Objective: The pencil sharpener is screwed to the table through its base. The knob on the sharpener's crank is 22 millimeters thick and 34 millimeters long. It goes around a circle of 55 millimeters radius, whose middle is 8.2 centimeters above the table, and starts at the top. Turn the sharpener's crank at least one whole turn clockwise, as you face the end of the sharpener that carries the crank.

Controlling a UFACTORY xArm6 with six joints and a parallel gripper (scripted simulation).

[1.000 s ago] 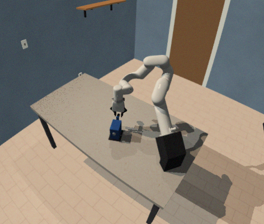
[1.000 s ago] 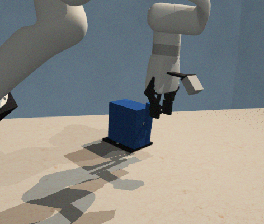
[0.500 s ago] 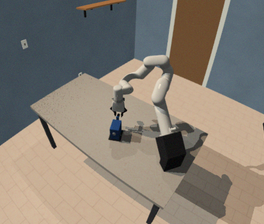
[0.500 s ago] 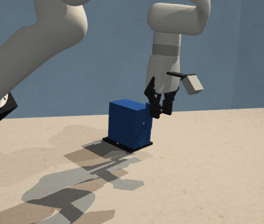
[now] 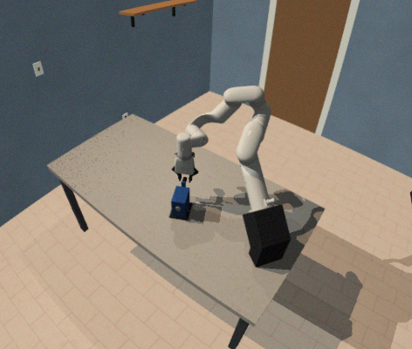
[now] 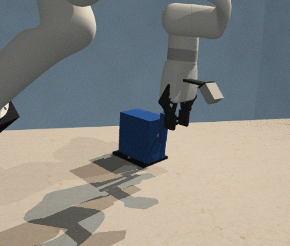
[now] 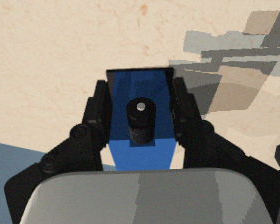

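Now: the crank 10 mm behind my hand, 20 mm to the left of it and 10 mm below it.
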